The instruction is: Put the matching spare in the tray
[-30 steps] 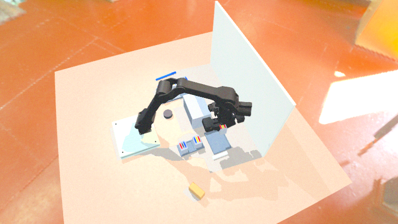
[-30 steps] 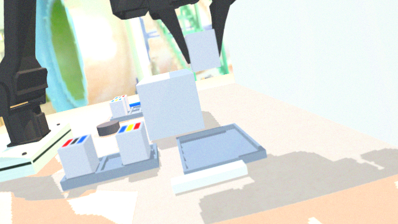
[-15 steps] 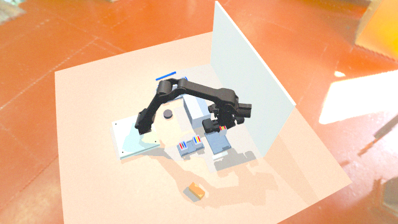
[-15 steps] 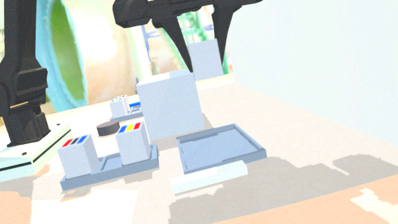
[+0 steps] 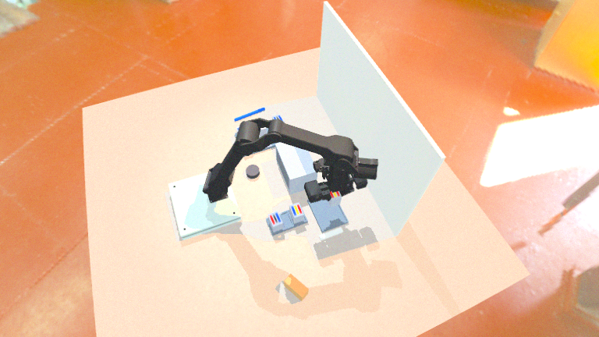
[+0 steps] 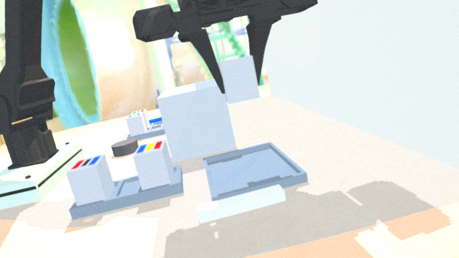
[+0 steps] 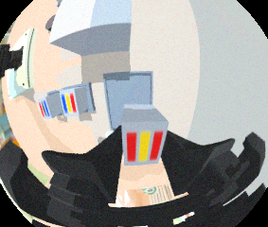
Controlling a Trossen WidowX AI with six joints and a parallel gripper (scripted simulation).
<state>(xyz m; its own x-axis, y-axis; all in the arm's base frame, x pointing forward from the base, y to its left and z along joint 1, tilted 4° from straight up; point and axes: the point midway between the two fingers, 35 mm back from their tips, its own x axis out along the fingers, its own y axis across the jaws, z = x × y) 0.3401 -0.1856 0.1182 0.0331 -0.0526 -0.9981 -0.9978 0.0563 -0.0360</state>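
Right now the grey tray is 10 mm behind my gripper tip, 10 mm to the left of it and 90 mm below it. Also, from my gripper tip: rack 150 mm behind, 20 mm to the left, 90 mm below; then mounted unit 50 mm behind, 200 mm to the left, 50 mm below; then white strip 30 mm behind, 70 mm to the right, 90 mm below.
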